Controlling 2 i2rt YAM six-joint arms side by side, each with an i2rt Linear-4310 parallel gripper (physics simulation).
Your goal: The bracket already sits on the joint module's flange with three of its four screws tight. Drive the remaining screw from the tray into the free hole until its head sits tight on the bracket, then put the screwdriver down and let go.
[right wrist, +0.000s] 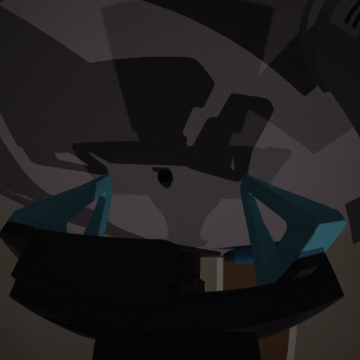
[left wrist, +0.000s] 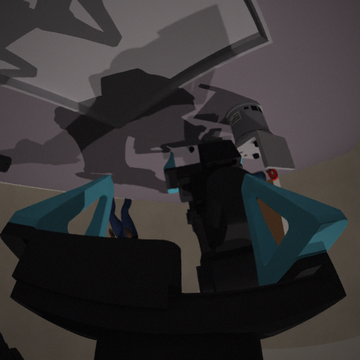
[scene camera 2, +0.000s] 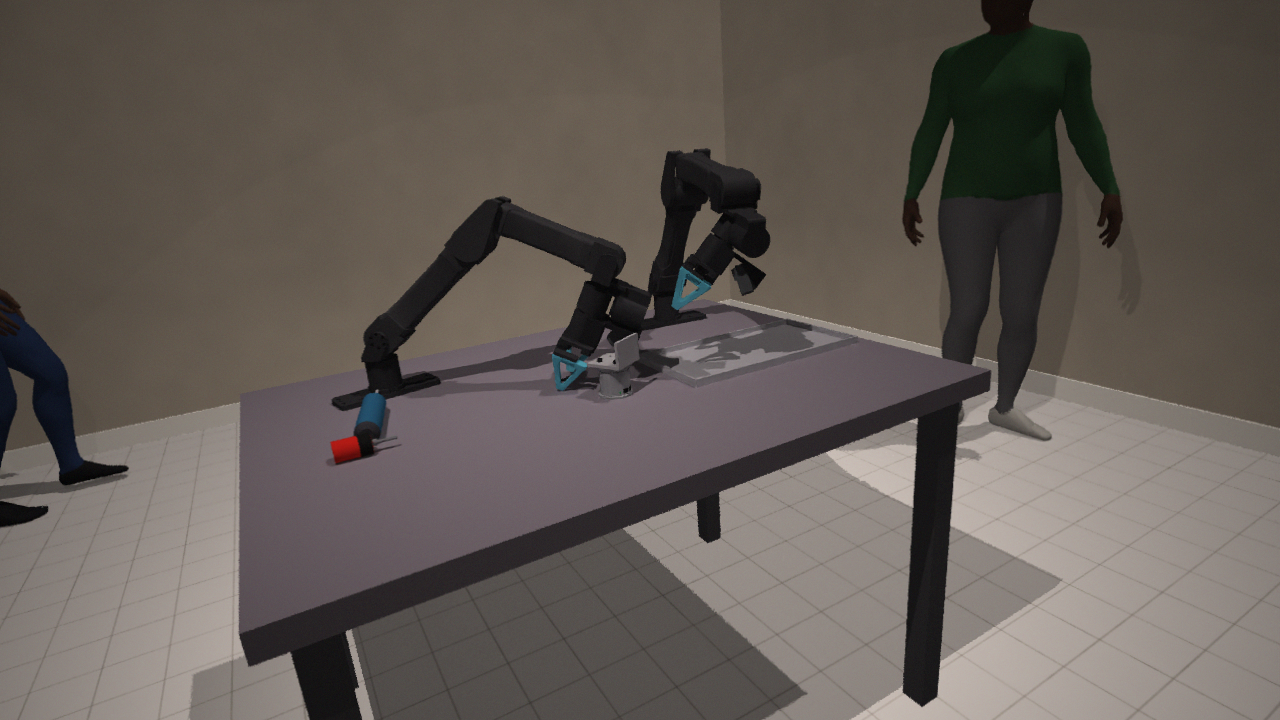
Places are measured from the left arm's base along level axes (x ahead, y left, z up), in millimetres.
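Pixels of known places: left gripper, fingertip midpoint: (scene camera 2: 675, 306); right gripper, fingertip midpoint: (scene camera 2: 564, 380); left arm's base, link origin: (scene camera 2: 667, 322); right arm's base, link origin: (scene camera 2: 387, 393).
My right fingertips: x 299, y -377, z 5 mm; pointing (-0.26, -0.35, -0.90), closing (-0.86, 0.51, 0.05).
For each thing: its top centre in the pictures, then the offset to it from my right fingertips.
- grey joint module, top centre: (scene camera 2: 613, 360) dx +121, dy +60, dz +59 mm
- grey tray, top centre: (scene camera 2: 747, 345) dx +51, dy +394, dz +11 mm
- screwdriver, top centre: (scene camera 2: 370, 400) dx -3, dy -357, dz +36 mm
The white bracket (scene camera 2: 626, 351) (left wrist: 277, 152) sits on the grey joint module (scene camera 2: 615, 385) (left wrist: 246, 120); dark spots show on its plate, but screws and holes cannot be told apart. A small black screw (left wrist: 191, 149) (right wrist: 165, 176) is on the table outside the grey tray (scene camera 2: 778, 361) (left wrist: 220, 54). My right gripper (scene camera 2: 569, 374) (right wrist: 176, 181) is open and low beside the module; in the right wrist view the screw appears between its fingertips, untouched. The screwdriver (scene camera 2: 370, 414) (right wrist: 244, 255), with blue handle and red end, lies at the table's left. My left gripper (scene camera 2: 686, 301) is open, raised near the tray.
The right arm (scene camera 2: 554, 237) reaches across the table to the module, and in the left wrist view it stands beside the bracket. Arm shadows cover parts of the tray and table. A person in green (scene camera 2: 1002, 116) stands behind the table at the right; another person's legs show at the left.
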